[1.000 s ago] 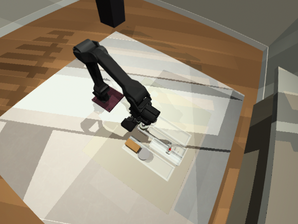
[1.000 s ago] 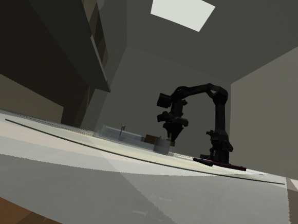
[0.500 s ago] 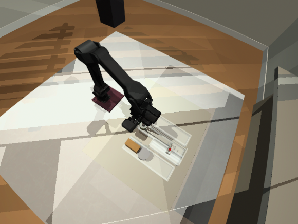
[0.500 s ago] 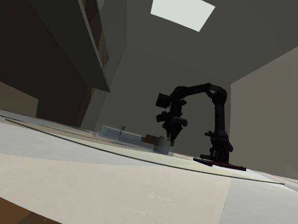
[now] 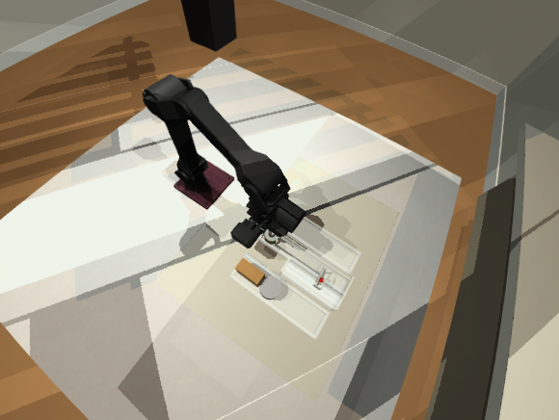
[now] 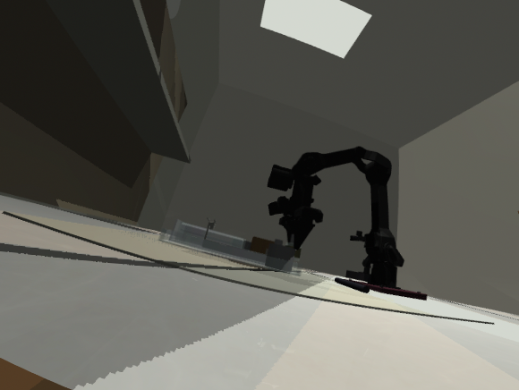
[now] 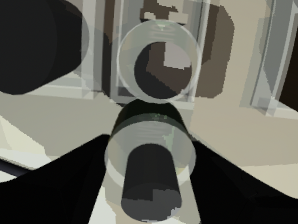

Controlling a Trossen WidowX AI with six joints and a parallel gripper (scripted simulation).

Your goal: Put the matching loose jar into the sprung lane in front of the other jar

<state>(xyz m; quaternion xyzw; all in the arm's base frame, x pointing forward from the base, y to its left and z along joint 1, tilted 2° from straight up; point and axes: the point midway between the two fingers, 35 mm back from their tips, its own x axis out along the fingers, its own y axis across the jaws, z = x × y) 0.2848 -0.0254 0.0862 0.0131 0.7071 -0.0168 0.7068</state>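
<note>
Right now my gripper tip is 13 cm to the left of the brown box, 5 cm short of it and 2 cm above it. The rest, counted from my gripper tip: red mark: 23 cm ahead, 5 cm to the right, 1 cm above.
</note>
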